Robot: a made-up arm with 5 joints. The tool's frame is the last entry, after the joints. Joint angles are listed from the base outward.
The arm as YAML. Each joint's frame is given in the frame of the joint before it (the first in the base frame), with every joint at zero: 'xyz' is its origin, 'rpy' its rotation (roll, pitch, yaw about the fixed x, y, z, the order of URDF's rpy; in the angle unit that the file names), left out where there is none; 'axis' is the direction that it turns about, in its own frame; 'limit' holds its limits. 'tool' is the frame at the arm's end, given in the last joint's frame.
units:
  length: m
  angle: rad
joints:
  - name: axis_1
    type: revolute
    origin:
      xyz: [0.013, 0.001, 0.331]
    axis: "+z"
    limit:
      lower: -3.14
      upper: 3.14
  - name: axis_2
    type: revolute
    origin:
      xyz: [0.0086, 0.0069, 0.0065]
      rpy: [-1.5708, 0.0, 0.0]
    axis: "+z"
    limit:
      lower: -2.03
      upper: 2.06
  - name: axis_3
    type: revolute
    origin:
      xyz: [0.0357, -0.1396, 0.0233]
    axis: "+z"
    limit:
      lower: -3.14
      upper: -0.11
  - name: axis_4
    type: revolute
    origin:
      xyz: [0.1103, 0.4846, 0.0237]
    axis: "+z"
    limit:
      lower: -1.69
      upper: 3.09
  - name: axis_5
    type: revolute
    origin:
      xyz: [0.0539, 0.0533, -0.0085]
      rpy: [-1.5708, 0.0, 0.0]
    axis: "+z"
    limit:
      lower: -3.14
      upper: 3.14
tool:
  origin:
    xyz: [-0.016, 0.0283, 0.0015]
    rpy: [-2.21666, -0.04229, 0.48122]
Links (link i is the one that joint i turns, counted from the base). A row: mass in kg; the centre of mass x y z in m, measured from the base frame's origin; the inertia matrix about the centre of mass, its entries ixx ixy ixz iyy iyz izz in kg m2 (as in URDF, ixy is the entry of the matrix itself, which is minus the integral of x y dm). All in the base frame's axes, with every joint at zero. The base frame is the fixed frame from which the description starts. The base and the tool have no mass.
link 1: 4.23; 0.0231 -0.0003 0.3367; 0.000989 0 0 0.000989 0 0.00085
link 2: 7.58; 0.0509 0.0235 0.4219; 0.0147 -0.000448 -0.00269 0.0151 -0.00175 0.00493
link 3: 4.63; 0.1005 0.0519 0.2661; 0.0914 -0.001 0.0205 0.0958 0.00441 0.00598
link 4: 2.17; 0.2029 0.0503 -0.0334; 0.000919 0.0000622 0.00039 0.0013 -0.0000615 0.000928
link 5: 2.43; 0.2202 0.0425 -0.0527; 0.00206 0 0 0.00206 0 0.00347
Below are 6 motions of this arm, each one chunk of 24 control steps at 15 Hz.
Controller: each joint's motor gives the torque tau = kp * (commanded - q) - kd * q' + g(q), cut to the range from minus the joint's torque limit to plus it. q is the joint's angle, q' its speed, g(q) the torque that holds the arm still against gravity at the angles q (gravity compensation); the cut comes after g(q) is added. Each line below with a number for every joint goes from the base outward.
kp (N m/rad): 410 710 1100 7.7 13
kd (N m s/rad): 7.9 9.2 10 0.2 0.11
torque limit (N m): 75 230 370 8 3.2
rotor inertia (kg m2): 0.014 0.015 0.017 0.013 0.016
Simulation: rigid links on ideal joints. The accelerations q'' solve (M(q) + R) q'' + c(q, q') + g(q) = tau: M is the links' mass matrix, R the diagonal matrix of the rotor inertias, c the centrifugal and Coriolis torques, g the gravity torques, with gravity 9.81 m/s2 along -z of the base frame. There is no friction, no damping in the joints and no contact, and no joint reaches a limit. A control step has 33 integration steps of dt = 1/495 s. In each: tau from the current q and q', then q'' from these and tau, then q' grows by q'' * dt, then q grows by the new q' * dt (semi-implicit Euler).
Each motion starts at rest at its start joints. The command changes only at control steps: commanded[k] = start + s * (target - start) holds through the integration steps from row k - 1 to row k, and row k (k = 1, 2, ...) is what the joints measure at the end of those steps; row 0 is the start. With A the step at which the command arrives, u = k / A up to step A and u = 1 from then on. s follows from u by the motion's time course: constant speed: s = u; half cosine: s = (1 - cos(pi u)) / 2; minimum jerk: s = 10 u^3 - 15 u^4 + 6 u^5; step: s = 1 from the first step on.
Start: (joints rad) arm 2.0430 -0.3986 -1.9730 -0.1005 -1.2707
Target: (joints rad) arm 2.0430 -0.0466 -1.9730 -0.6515 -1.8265
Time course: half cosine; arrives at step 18
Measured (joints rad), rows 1 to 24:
1: 2.0432 -0.3969 -1.9734 -0.1071 -1.2753
2: 2.0436 -0.3905 -1.9741 -0.1309 -1.2913
3: 2.0438 -0.3777 -1.9739 -0.1683 -1.3172
4: 2.0436 -0.3584 -1.9729 -0.2031 -1.3472
5: 2.0433 -0.3341 -1.9715 -0.2268 -1.3824
6: 2.0430 -0.3061 -1.9701 -0.2461 -1.4248
7: 2.0427 -0.2762 -1.9690 -0.2735 -1.4710
8: 2.0425 -0.2456 -1.9685 -0.3151 -1.5183
9: 2.0426 -0.2151 -1.9685 -0.3679 -1.5668
10: 2.0427 -0.1852 -1.9689 -0.4241 -1.6157
11: 2.0428 -0.1560 -1.9691 -0.4759 -1.6621
12: 2.0428 -0.1280 -1.9690 -0.5188 -1.7045
13: 2.0426 -0.1021 -1.9687 -0.5523 -1.7426
14: 2.0424 -0.0798 -1.9686 -0.5788 -1.7750
15: 2.0422 -0.0624 -1.9688 -0.6018 -1.8003
16: 2.0423 -0.0506 -1.9695 -0.6227 -1.8178
17: 2.0424 -0.0443 -1.9704 -0.6396 -1.8274
18: 2.0426 -0.0434 -1.9714 -0.6486 -1.8285
19: 2.0428 -0.0458 -1.9727 -0.6503 -1.8254
20: 2.0431 -0.0485 -1.9740 -0.6520 -1.8254
21: 2.0435 -0.0493 -1.9743 -0.6575 -1.8276
22: 2.0435 -0.0479 -1.9736 -0.6616 -1.8271
23: 2.0431 -0.0459 -1.9726 -0.6580 -1.8257
24: 2.0426 -0.0448 -1.9721 -0.6481 -1.8263

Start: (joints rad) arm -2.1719 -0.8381 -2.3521 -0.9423 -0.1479
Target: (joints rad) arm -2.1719 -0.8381 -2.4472 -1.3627 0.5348
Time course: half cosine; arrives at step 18
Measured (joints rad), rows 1 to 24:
1: -2.1720 -0.8379 -2.3527 -0.9436 -0.1424
2: -2.1721 -0.8375 -2.3547 -0.9499 -0.1228
3: -2.1721 -0.8375 -2.3583 -0.9642 -0.0913
4: -2.1721 -0.8381 -2.3633 -0.9871 -0.0544
5: -2.1720 -0.8390 -2.3696 -1.0165 -0.0109
6: -2.1719 -0.8397 -2.3767 -1.0495 0.0412
7: -2.1719 -0.8400 -2.3844 -1.0839 0.0981
8: -2.1719 -0.8398 -2.3923 -1.1192 0.1562
9: -2.1720 -0.8396 -2.4004 -1.1556 0.2159
10: -2.1720 -0.8396 -2.4087 -1.1929 0.2759
11: -2.1719 -0.8398 -2.4168 -1.2295 0.3328
12: -2.1719 -0.8401 -2.4245 -1.2635 0.3849
13: -2.1718 -0.8402 -2.4313 -1.2932 0.4317
14: -2.1718 -0.8399 -2.4370 -1.3183 0.4716
15: -2.1718 -0.8395 -2.4415 -1.3389 0.5026
16: -2.1719 -0.8391 -2.4448 -1.3546 0.5241
17: -2.1719 -0.8389 -2.4468 -1.3644 0.5359
18: -2.1718 -0.8387 -2.4475 -1.3671 0.5372
19: -2.1718 -0.8384 -2.4473 -1.3643 0.5334
20: -2.1719 -0.8379 -2.4471 -1.3610 0.5335
21: -2.1720 -0.8376 -2.4470 -1.3607 0.5361
22: -2.1720 -0.8378 -2.4471 -1.3627 0.5355
23: -2.1719 -0.8382 -2.4473 -1.3643 0.5337
24: -2.1718 -0.8384 -2.4473 -1.3638 0.5346

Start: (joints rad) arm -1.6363 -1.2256 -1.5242 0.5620 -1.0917
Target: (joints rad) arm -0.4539 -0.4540 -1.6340 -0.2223 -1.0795
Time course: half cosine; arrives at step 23
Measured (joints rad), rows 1 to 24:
1: -1.6304 -1.2228 -1.5250 0.5535 -1.0919
2: -1.6132 -1.2132 -1.5269 0.5266 -1.0917
3: -1.5859 -1.1956 -1.5292 0.4896 -1.0910
4: -1.5488 -1.1703 -1.5318 0.4592 -1.0903
5: -1.5026 -1.1380 -1.5349 0.4382 -1.0895
6: -1.4479 -1.0996 -1.5385 0.4180 -1.0885
7: -1.3852 -1.0565 -1.5429 0.3911 -1.0876
8: -1.3154 -1.0101 -1.5482 0.3541 -1.0869
9: -1.2394 -0.9612 -1.5543 0.3070 -1.0864
10: -1.1588 -0.9103 -1.5611 0.2528 -1.0858
11: -1.0760 -0.8579 -1.5681 0.1972 -1.0852
12: -0.9935 -0.8047 -1.5753 0.1452 -1.0845
13: -0.9128 -0.7516 -1.5824 0.0988 -1.0836
14: -0.8350 -0.7000 -1.5893 0.0566 -1.0828
15: -0.7612 -0.6511 -1.5962 0.0158 -1.0820
16: -0.6926 -0.6062 -1.6029 -0.0257 -1.0813
17: -0.6304 -0.5661 -1.6093 -0.0681 -1.0808
18: -0.5759 -0.5314 -1.6153 -0.1094 -1.0803
19: -0.5302 -0.5024 -1.6207 -0.1462 -1.0799
20: -0.4943 -0.4795 -1.6250 -0.1751 -1.0796
21: -0.4689 -0.4629 -1.6284 -0.1942 -1.0793
22: -0.4544 -0.4530 -1.6307 -0.2037 -1.0791
23: -0.4511 -0.4504 -1.6320 -0.2049 -1.0791
24: -0.4542 -0.4525 -1.6333 -0.2059 -1.0792

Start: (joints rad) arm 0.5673 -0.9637 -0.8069 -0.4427 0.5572
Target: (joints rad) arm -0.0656 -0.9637 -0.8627 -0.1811 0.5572
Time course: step
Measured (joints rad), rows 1 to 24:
1: 0.3589 -0.9594 -0.8615 -0.2459 0.5955
2: -0.1436 -0.9595 -0.8758 0.1243 0.5774
3: -0.3467 -0.9128 -0.8335 0.2247 0.4829
4: -0.2183 -0.8967 -0.8262 0.2966 0.5353
5: 0.0279 -0.9312 -0.8437 0.3121 0.6124
6: 0.0573 -0.9746 -0.8705 -0.0073 0.5855
7: -0.0979 -1.0011 -0.8883 -0.4380 0.5311
8: -0.1194 -0.9907 -0.8776 -0.5882 0.5138
9: -0.0469 -0.9607 -0.8590 -0.3707 0.5652
10: -0.0399 -0.9482 -0.8538 -0.0062 0.5959
11: -0.0729 -0.9473 -0.8531 0.1281 0.5502
12: -0.0843 -0.9499 -0.8552 -0.0060 0.5328
13: -0.0677 -0.9631 -0.8630 -0.1784 0.5662
14: -0.0551 -0.9772 -0.8710 -0.2916 0.5715
15: -0.0606 -0.9790 -0.8715 -0.3324 0.5472
16: -0.0679 -0.9688 -0.8652 -0.2830 0.5470
17: -0.0679 -0.9579 -0.8590 -0.1649 0.5647
18: -0.0660 -0.9542 -0.8570 -0.0674 0.5634
19: -0.0661 -0.9566 -0.8587 -0.0673 0.5527
20: -0.0665 -0.9624 -0.8623 -0.1435 0.5553
21: -0.0655 -0.9684 -0.8657 -0.2240 0.5604
22: -0.0641 -0.9704 -0.8666 -0.2594 0.5565
23: -0.0643 -0.9676 -0.8648 -0.2399 0.5541
24: -0.0657 -0.9628 -0.8620 -0.1872 0.5580

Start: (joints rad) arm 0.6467 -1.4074 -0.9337 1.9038 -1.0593
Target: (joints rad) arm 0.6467 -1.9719 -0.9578 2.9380 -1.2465
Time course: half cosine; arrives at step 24
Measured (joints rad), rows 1 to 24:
1: 0.6465 -1.4091 -0.9334 1.9068 -1.0603
2: 0.6461 -1.4155 -0.9334 1.9200 -1.0636
3: 0.6462 -1.4285 -0.9347 1.9461 -1.0684
4: 0.6466 -1.4471 -0.9370 1.9794 -1.0740
5: 0.6469 -1.4696 -0.9391 2.0151 -1.0810
6: 0.6469 -1.4946 -0.9406 2.0555 -1.0898
7: 0.6469 -1.5222 -0.9418 2.1053 -1.0997
8: 0.6469 -1.5531 -0.9433 2.1645 -1.1101
9: 0.6470 -1.5872 -0.9454 2.2287 -1.1212
10: 0.6473 -1.6234 -0.9477 2.2940 -1.1330
11: 0.6474 -1.6603 -0.9497 2.3600 -1.1452
12: 0.6474 -1.6970 -0.9512 2.4279 -1.1574
13: 0.6473 -1.7336 -0.9526 2.4970 -1.1697
14: 0.6472 -1.7699 -0.9541 2.5654 -1.1817
15: 0.6472 -1.8051 -0.9557 2.6316 -1.1931
16: 0.6472 -1.8384 -0.9571 2.6954 -1.2037
17: 0.6471 -1.8687 -0.9581 2.7553 -1.2136
18: 0.6470 -1.8958 -0.9587 2.8083 -1.2225
19: 0.6470 -1.9196 -0.9593 2.8530 -1.2301
20: 0.6470 -1.9396 -0.9598 2.8902 -1.2364
21: 0.6470 -1.9552 -0.9600 2.9209 -1.2413
22: 0.6471 -1.9663 -0.9599 2.9439 -1.2447
23: 0.6471 -1.9726 -0.9595 2.9572 -1.2464
24: 0.6471 -1.9741 -0.9590 2.9600 -1.2466

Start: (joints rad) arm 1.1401 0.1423 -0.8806 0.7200 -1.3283
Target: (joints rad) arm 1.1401 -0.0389 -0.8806 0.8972 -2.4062
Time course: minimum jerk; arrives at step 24
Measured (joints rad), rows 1 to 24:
1: 1.1401 0.1422 -0.8806 0.7203 -1.3291
2: 1.1401 0.1415 -0.8805 0.7226 -1.3345
3: 1.1401 0.1396 -0.8805 0.7280 -1.3492
4: 1.1401 0.1360 -0.8805 0.7352 -1.3743
5: 1.1401 0.1305 -0.8807 0.7424 -1.4093
6: 1.1402 0.1230 -0.8810 0.7489 -1.4553
7: 1.1401 0.1136 -0.8814 0.7556 -1.5122
8: 1.1401 0.1026 -0.8817 0.7634 -1.5782
9: 1.1401 0.0903 -0.8820 0.7731 -1.6518
10: 1.1401 0.0770 -0.8822 0.7850 -1.7313
11: 1.1401 0.0631 -0.8823 0.7983 -1.8148
12: 1.1402 0.0489 -0.8824 0.8119 -1.8996
13: 1.1402 0.0347 -0.8825 0.8248 -1.9834
14: 1.1402 0.0209 -0.8825 0.8364 -2.0642
15: 1.1402 0.0079 -0.8825 0.8469 -2.1395
16: 1.1402 -0.0039 -0.8825 0.8565 -2.2074
17: 1.1402 -0.0141 -0.8824 0.8655 -2.2664
18: 1.1402 -0.0226 -0.8822 0.8736 -2.3152
19: 1.1402 -0.0293 -0.8819 0.8806 -2.3532
20: 1.1402 -0.0341 -0.8816 0.8861 -2.3803
21: 1.1402 -0.0372 -0.8814 0.8899 -2.3971
22: 1.1401 -0.0388 -0.8811 0.8923 -2.4053
23: 1.1401 -0.0392 -0.8809 0.8939 -2.4071
24: 1.1401 -0.0390 -0.8806 0.8956 -2.4060

